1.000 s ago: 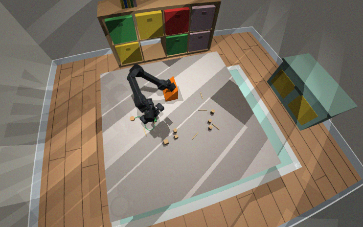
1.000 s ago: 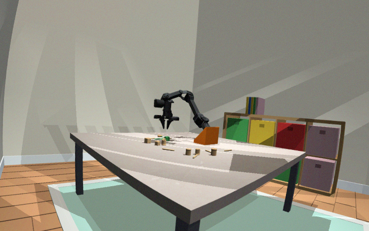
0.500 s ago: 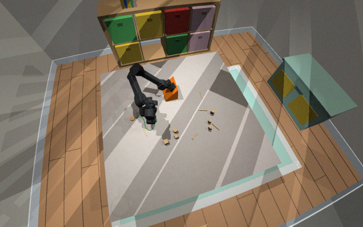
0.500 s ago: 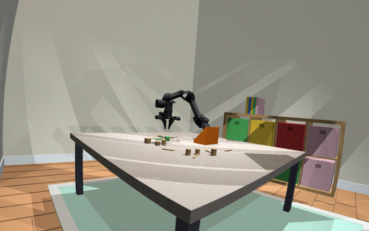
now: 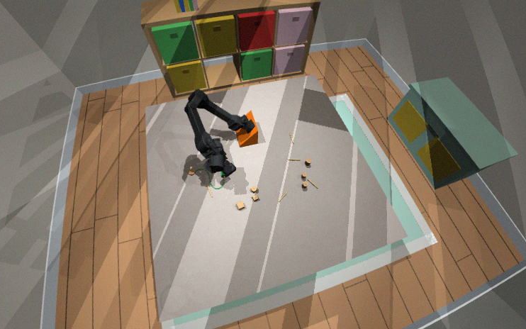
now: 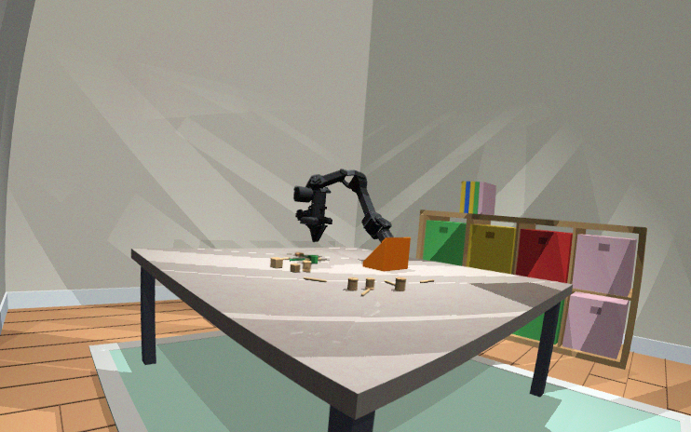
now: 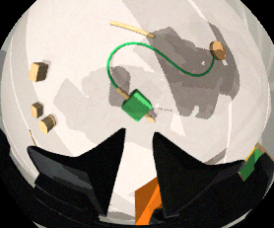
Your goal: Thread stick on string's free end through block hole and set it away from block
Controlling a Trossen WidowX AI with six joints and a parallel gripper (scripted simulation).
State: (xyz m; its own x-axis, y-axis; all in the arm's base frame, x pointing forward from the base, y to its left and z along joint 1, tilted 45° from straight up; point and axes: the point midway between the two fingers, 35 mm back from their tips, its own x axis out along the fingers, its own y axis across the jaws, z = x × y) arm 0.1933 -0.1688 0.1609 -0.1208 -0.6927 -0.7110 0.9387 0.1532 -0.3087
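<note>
The green block is 7 cm below my gripper tip. From my gripper tip the other things lie so: round wooden button (8 cm behind, 17 cm to the right, 8 cm below); then loose stick (5 cm ahead, 11 cm to the right, 8 cm below); then thin wooden stick (2 cm ahead, 1 cm to the right, 7 cm below).
</note>
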